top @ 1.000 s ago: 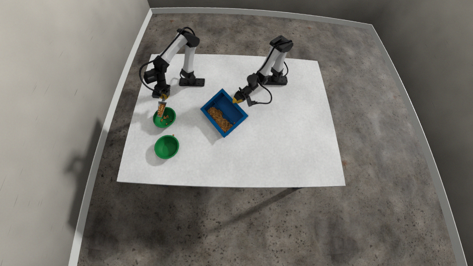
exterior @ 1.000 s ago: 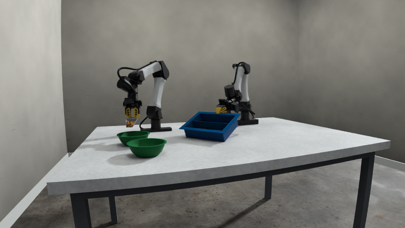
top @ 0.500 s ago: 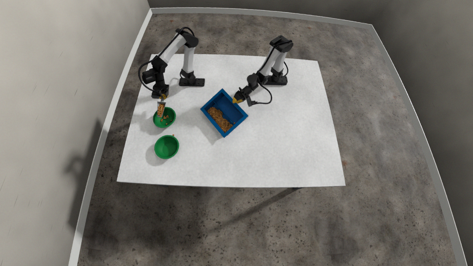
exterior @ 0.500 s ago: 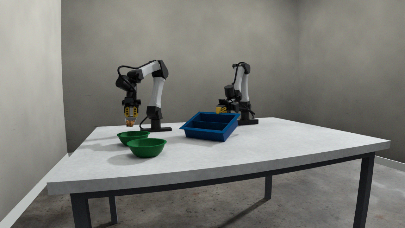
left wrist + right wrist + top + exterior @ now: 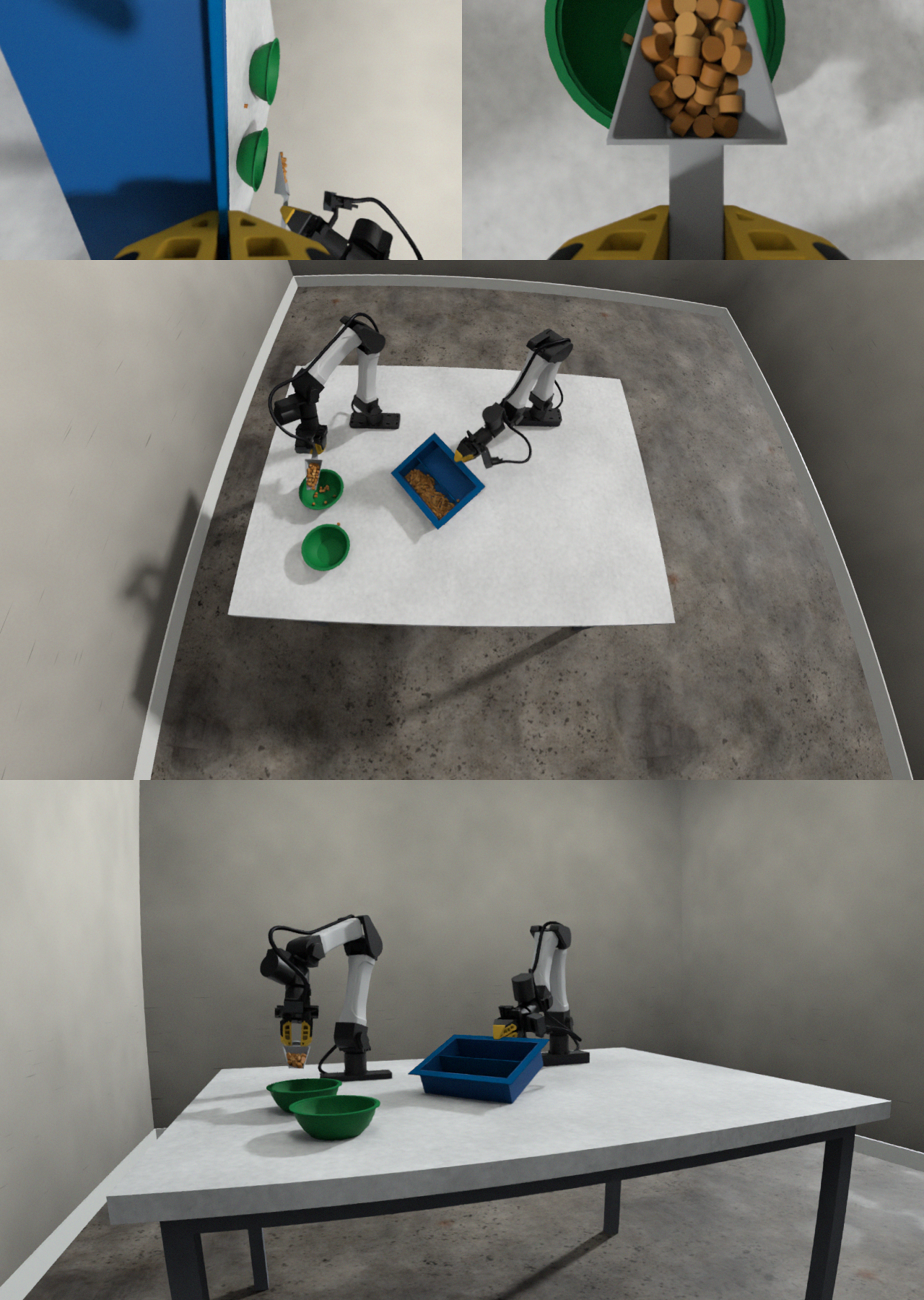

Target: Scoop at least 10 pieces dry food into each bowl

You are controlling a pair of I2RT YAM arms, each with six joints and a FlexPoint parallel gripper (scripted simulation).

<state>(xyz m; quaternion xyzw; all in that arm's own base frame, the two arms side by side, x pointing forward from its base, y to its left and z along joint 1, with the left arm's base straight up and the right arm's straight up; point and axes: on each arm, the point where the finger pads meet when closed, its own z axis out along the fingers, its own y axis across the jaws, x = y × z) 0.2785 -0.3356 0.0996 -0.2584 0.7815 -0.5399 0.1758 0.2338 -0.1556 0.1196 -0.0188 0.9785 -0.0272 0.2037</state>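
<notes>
The blue box is 70 mm to the right of my left hand, 50 mm below it and 50 mm ahead of it. Also, from my left hand: grey scoop 490 mm to the right, 10 mm below, 10 mm behind.
</notes>
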